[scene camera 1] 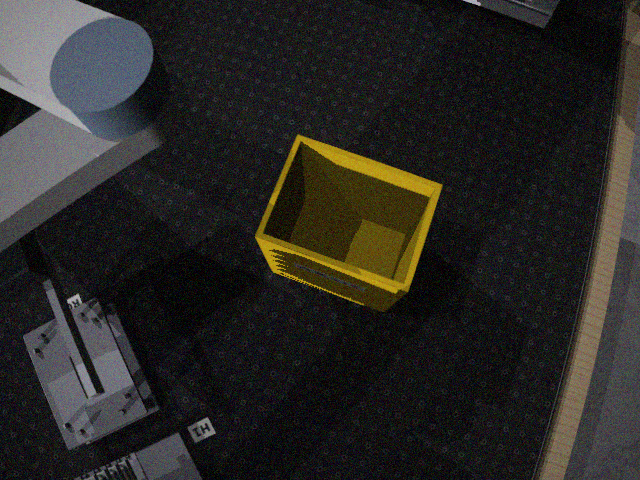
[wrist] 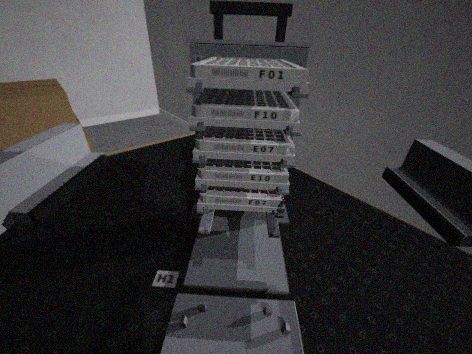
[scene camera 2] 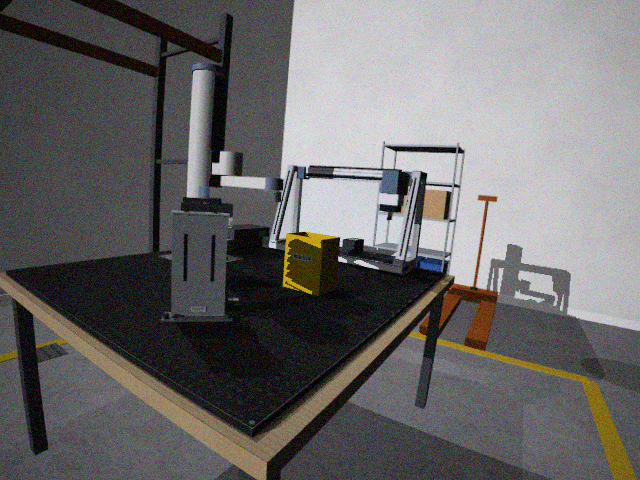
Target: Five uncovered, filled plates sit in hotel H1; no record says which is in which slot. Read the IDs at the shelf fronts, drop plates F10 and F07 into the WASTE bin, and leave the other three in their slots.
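Frame: origin at the arm's base, x ahead, y right, z down, level; millimetres.
Seen in the pictures: gripper, between the fingertips: (scene camera 1: pixel 26 431) (wrist: pixel 244 150).
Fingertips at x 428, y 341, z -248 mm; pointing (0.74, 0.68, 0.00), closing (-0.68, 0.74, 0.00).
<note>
Offsets run from my fingertips to a thing's top centre. "spot": to the spot under its first point.
Hotel H1 {spot: dx +83, dy +36, dz +227 mm} (wrist: pixel 215 270) stands ahead in the wrist view, with plates stacked in its slots. From the top, the fronts read F01 {dx +94, dy +87, dz -31 mm} (wrist: pixel 270 75), F10 {dx +95, dy +87, dz -3 mm} (wrist: pixel 265 115), E07 {dx +94, dy +87, dz +25 mm} (wrist: pixel 262 149), E10 {dx +94, dy +87, dz +53 mm} (wrist: pixel 260 178) and, dimly, F07 {dx +94, dy +87, dz +81 mm} (wrist: pixel 257 202). My gripper (wrist: pixel 244 150) is open and empty; its fingers stand wide at the left and right of the wrist view, with the stack beyond and between them. The yellow WASTE bin {dx +219, dy -315, dz +35 mm} (scene camera 1: pixel 372 167) (scene camera 2: pixel 328 266) stands upright on the table; no plate shows inside it. Part of the hotel shows at the bottom left of scene camera 1.
A low stand with pegs {spot: dx -87, dy -24, dz +175 mm} (scene camera 1: pixel 49 372) (wrist: pixel 225 330) lies in front of the hotel, with a narrow bar (scene camera 1: pixel 74 341) above it in scene camera 1. The H1 tag {dx +120, dy -22, dz +234 mm} (scene camera 1: pixel 201 429) (wrist: pixel 165 278) lies beside the hotel. A gantry frame (scene camera 2: pixel 356 173) stands behind the bin.
</note>
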